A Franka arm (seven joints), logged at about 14 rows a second.
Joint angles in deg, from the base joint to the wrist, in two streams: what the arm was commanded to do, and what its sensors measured. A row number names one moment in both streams.
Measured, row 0: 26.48 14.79 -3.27 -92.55 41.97 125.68 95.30
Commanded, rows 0 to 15: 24.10 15.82 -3.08 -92.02 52.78 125.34 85.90; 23.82 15.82 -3.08 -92.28 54.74 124.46 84.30; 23.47 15.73 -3.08 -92.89 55.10 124.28 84.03; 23.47 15.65 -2.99 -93.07 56.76 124.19 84.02; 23.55 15.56 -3.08 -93.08 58.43 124.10 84.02; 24.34 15.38 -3.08 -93.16 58.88 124.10 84.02; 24.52 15.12 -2.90 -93.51 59.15 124.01 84.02; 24.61 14.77 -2.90 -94.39 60.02 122.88 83.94; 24.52 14.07 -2.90 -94.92 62.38 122.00 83.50; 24.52 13.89 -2.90 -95.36 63.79 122.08 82.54; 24.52 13.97 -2.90 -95.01 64.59 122.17 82.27; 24.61 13.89 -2.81 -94.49 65.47 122.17 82.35; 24.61 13.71 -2.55 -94.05 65.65 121.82 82.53; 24.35 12.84 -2.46 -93.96 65.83 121.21 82.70; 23.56 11.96 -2.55 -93.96 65.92 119.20 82.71; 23.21 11.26 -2.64 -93.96 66.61 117.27 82.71
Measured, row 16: 24.35 14.07 -2.73 -93.04 64.87 120.77 83.41
